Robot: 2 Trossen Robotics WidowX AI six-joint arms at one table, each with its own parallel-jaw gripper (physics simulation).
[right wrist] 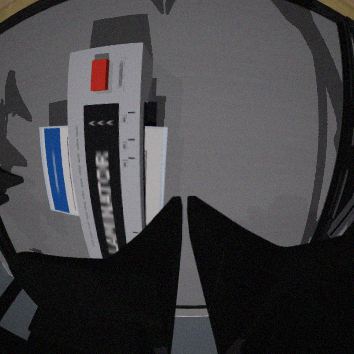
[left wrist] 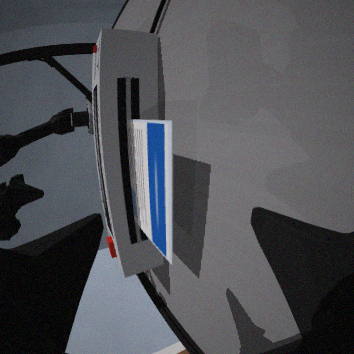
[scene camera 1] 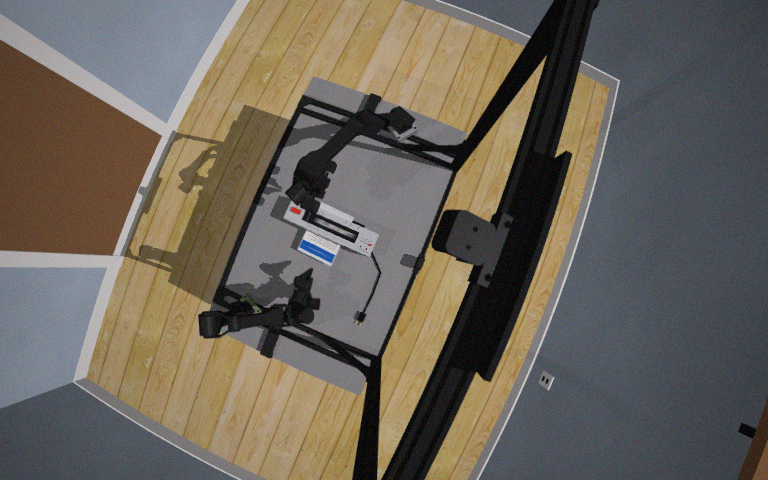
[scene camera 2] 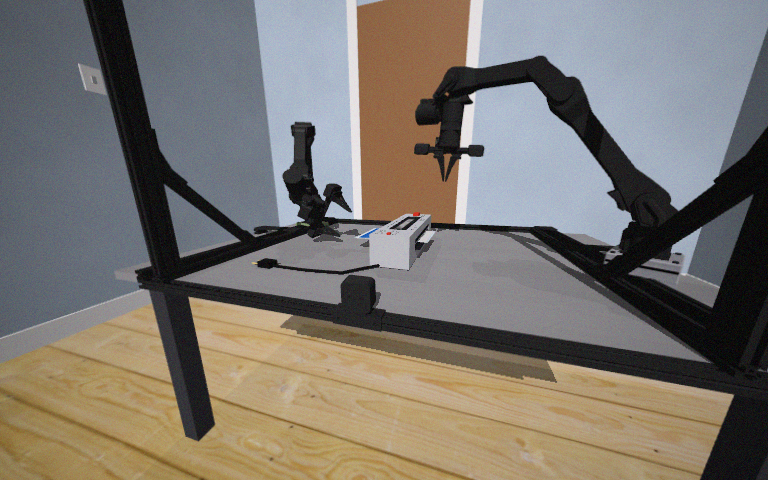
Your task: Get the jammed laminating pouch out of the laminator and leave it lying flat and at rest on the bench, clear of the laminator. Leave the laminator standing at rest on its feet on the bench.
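Frame: origin at the left arm's base, x ahead, y left, z up, level; metres.
Seen in the pictures: left gripper, fingertip midpoint: [right wrist: 16,187] [left wrist: 177,219] [scene camera 1: 312,273] [scene camera 2: 345,224]; right gripper, fingertip midpoint: [right wrist: 183,203] [left wrist: 42,193] [scene camera 1: 321,191] [scene camera 2: 444,181]; left arm's base, origin of the base link: [scene camera 1: 245,310] [scene camera 2: 312,222]; right arm's base, origin of the base link: [left wrist: 87,117] [scene camera 1: 401,125] [scene camera 2: 644,253].
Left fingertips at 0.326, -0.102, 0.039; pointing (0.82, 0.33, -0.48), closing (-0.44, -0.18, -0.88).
Pixels of each thing's top centre, then the offset from my left fingertips to it, as dx, dy, dz. "*": a spot on its surface instead.
- pouch, middle of its top: [left wrist: 130,174] [right wrist: 93,176] [scene camera 2: 397,233] [scene camera 1: 325,233] +0.147, +0.077, -0.024
- black cord, surface spot: [scene camera 2: 317,270] * +0.138, -0.216, -0.059
- plug, middle of its top: [scene camera 2: 267,260] [scene camera 1: 361,317] +0.005, -0.262, -0.050
The white laminator [scene camera 1: 368,237] [scene camera 2: 390,251] [left wrist: 130,52] [right wrist: 79,90] stands upright on the bench. The pouch [scene camera 1: 317,251] [scene camera 2: 369,233] [left wrist: 156,185] [right wrist: 56,170] sits in its slot; the blue-banded end sticks out on one side, above the bench, and a white end shows on the opposite side in the right wrist view. My left gripper [scene camera 2: 346,222] [left wrist: 177,219] is open and empty, apart from the pouch, on the blue-banded side. My right gripper [scene camera 2: 445,180] [right wrist: 183,203] is shut with nothing visible between its fingertips, pointing down high above the laminator area.
A black cord [scene camera 1: 378,277] [scene camera 2: 317,270] runs from the laminator to a plug [scene camera 1: 359,316] [scene camera 2: 267,263] on the bench. Black rails edge the bench, with a black block [scene camera 2: 357,294] on one rail. A green piece [scene camera 1: 250,303] lies by the left arm's base.
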